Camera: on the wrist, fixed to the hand. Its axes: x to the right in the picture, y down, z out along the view.
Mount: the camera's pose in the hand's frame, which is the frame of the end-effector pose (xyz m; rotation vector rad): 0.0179 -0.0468 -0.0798 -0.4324 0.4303 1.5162
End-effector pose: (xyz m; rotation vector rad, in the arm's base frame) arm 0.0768 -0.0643 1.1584 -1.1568 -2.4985 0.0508
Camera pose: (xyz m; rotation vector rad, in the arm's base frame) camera 0.0609 -0.0920 1.2470 -2.5705 -0.8250 -0.3006
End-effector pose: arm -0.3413 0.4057 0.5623 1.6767 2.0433 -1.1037
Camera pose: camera -0.3700 0.4726 0.6221 2.4109 0.5009 0.2092
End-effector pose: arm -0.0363 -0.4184 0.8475 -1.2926 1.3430 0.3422
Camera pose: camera -0.0338 -0.5079 0.8769 -0.3895 2.5446 1.4925
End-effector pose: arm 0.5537 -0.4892 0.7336 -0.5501 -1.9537 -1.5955
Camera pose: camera 0.5234 -0.5776 0.7213 -1.2773 -0.4281 -0.8922
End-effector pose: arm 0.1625 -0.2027 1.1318 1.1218 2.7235 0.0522
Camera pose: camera 0.1022 -0.2202 1.2021 -2.6198 -1.1843 -1.0010
